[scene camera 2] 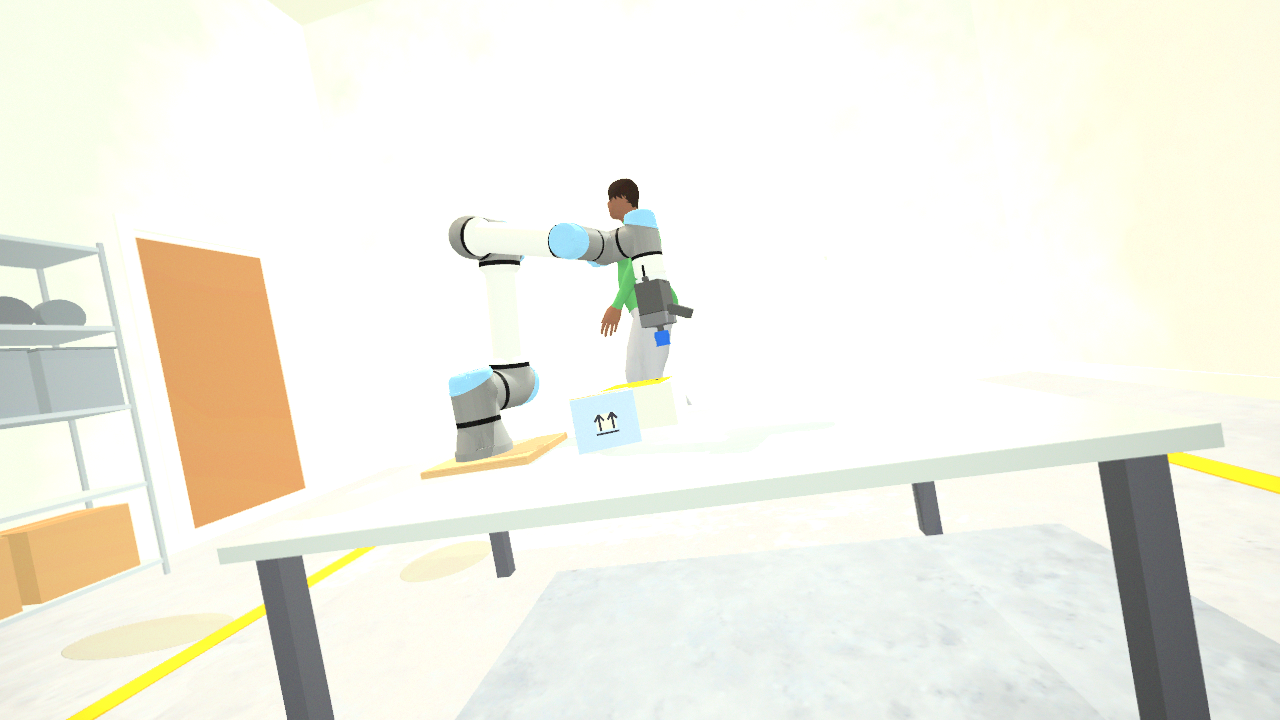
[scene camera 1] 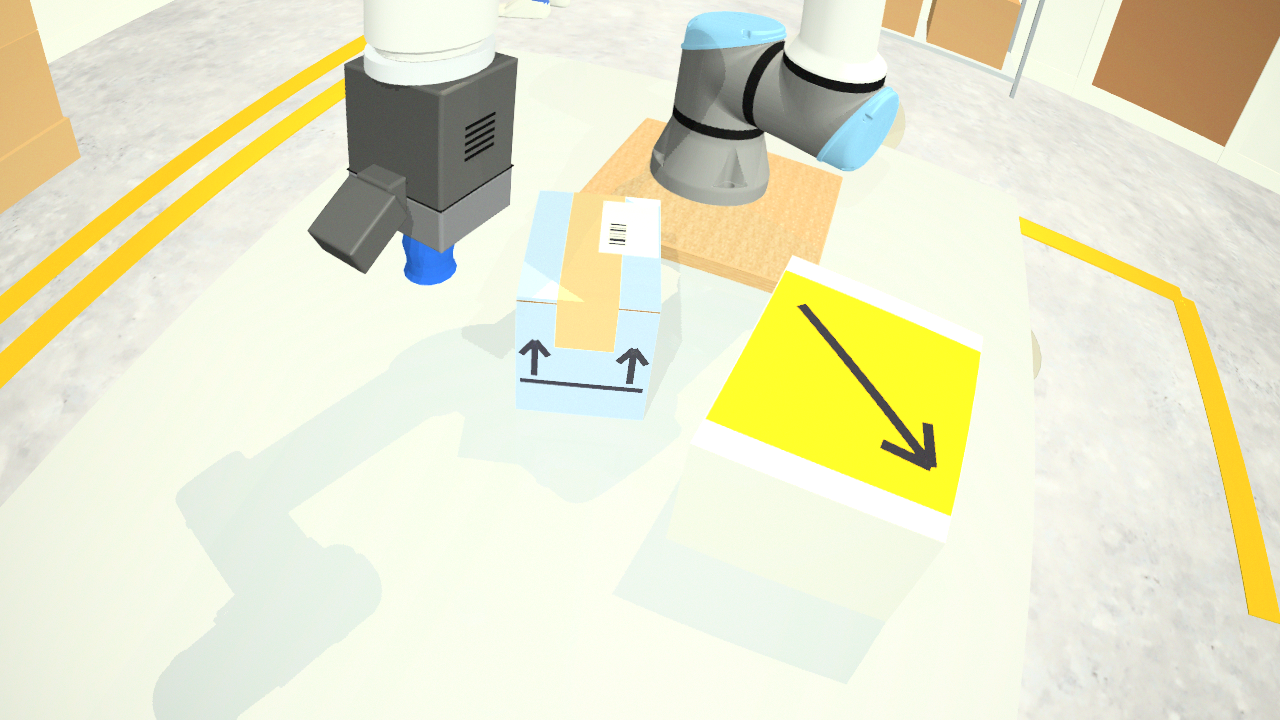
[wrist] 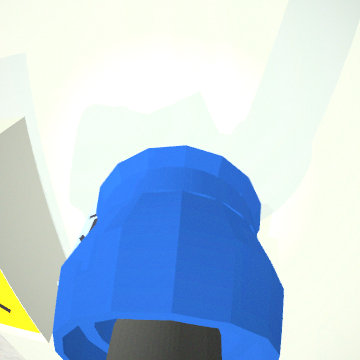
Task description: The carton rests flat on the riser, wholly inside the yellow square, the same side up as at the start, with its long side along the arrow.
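Note:
The light-blue carton (scene camera 1: 586, 358) (scene camera 2: 590, 434) stands upright on the table beside the riser (scene camera 1: 805, 555) (scene camera 2: 660, 407) (wrist: 22, 200), apart from it. Tan tape and a barcode label are on its top, and two up arrows on one side. A sliver of the carton (wrist: 89, 228) shows beside the cup in the wrist view. The yellow square (scene camera 1: 778, 394) (wrist: 20, 320) on the riser's top is bare and bears a black arrow (scene camera 1: 859, 376). My blue suction cup (scene camera 1: 429, 273) (scene camera 2: 662, 339) (wrist: 182, 157) is off, holds nothing and hangs in the air, off to one side of the carton.
The arm's base stands on a wooden board (scene camera 1: 796, 210) (scene camera 2: 528, 454) behind the carton and riser. The white table (scene camera 2: 716, 492) carries them. A person (scene camera 2: 623, 286) stands beyond the table. A shelf rack (scene camera 2: 116, 349) is at the left in scene camera 2.

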